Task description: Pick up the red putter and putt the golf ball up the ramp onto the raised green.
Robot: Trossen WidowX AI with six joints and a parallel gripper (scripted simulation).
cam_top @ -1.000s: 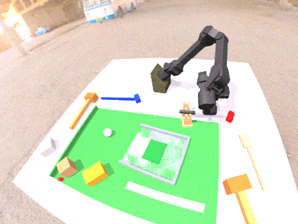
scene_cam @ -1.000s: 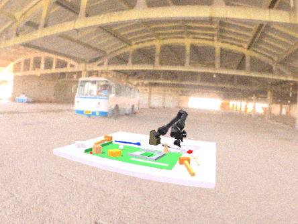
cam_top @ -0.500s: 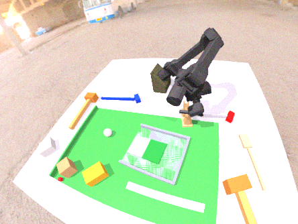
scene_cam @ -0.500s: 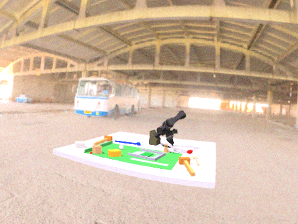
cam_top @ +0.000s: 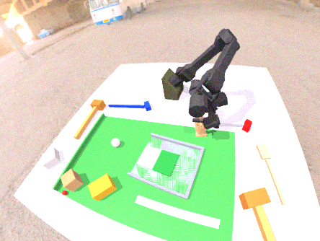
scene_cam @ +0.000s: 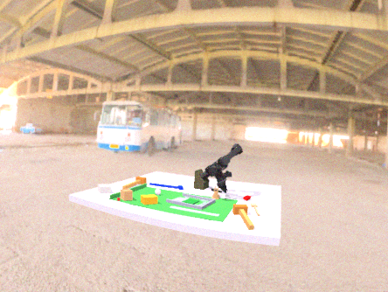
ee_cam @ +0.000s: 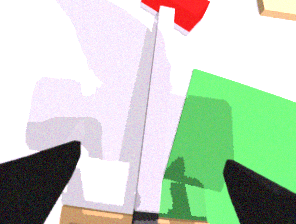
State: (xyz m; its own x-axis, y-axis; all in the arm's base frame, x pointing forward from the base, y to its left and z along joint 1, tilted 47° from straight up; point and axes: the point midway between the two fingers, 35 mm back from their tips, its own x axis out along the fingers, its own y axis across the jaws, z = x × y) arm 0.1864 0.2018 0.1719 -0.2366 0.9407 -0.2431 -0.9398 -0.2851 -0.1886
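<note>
Right now the red putter is 4 cm to the left of my gripper tip, 2 cm below it and 1 cm behind it. Round my gripper tip: white strip 41 cm ahead, 5 cm below, 4 cm to the right; wooden stand 7 cm to the right, 2 cm ahead, 1 cm below; cream paddle 25 cm to the left, 13 cm ahead, 5 cm below.
</note>
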